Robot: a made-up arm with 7 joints.
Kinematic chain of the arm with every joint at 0, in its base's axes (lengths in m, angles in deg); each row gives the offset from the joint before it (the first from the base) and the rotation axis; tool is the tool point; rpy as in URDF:
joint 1: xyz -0.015 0.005 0.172 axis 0 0.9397 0.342
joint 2: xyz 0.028 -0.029 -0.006 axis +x
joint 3: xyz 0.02 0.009 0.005 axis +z
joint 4: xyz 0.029 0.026 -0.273 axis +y
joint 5: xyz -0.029 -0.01 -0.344 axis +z
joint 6: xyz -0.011 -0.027 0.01 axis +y
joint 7: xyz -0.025 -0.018 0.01 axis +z
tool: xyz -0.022 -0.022 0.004 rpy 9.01 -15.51 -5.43
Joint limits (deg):
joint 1: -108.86..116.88
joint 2: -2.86..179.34
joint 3: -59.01..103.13
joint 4: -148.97..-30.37
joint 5: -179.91..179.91
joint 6: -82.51..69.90
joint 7: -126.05..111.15
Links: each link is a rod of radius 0.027 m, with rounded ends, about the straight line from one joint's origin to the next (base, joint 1, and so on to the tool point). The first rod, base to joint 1, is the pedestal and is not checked.
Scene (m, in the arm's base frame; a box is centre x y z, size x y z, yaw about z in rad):
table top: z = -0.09
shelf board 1: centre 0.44 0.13 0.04 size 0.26 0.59 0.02 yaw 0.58
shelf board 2: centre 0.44 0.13 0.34 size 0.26 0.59 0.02 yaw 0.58
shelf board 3: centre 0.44 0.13 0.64 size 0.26 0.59 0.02 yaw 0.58
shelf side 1: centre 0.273 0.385 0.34 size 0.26 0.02 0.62 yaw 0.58
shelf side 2: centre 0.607 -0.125 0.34 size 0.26 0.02 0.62 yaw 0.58
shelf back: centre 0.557 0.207 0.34 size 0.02 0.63 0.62 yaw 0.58
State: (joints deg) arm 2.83 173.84 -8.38 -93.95 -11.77 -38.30 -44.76
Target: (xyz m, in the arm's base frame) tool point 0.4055 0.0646 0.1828
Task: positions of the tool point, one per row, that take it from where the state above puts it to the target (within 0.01 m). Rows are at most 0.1 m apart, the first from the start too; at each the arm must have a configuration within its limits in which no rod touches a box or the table.
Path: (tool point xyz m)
1: 0.4132 0.0404 0.4771
2: 0.3887 -0.0026 0.4680
3: 0.3590 -0.0448 0.4530
4: 0.3241 -0.0845 0.4324
5: 0.2844 -0.1197 0.4070
6: 0.2409 -0.1486 0.3777
7: 0.2751 -0.1008 0.3170
8: 0.2879 -0.0564 0.2502
9: 0.2789 -0.0183 0.1828
10: 0.3173 -0.0018 0.1867
11: 0.3516 0.0178 0.1885
12: 0.3811 0.0401 0.1873
13: 0.4055 0.0646 0.1828

